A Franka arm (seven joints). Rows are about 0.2 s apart.
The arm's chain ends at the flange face. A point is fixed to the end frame.
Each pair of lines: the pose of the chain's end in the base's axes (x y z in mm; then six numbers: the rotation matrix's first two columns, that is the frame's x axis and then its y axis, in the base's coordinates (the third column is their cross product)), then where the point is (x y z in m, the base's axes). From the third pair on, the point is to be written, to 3 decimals.
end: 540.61, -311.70, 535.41, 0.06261, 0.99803, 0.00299, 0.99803, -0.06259, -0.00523
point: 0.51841 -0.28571 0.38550
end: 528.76, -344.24, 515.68, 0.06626, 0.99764, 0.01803, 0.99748, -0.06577, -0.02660
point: 0.50361 -0.31572 0.36670
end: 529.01, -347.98, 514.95, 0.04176, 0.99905, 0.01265, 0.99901, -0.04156, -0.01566
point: 0.505 -0.321 0.366
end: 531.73, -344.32, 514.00, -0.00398, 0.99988, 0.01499, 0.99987, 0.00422, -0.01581
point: 0.506 -0.318 0.365
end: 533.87, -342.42, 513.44, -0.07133, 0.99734, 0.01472, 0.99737, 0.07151, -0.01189
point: 0.507 -0.318 0.364
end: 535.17, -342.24, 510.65, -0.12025, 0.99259, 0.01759, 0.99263, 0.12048, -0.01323
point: 0.507 -0.319 0.361
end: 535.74, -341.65, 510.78, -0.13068, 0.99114, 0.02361, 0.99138, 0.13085, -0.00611
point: 0.508 -0.317 0.361
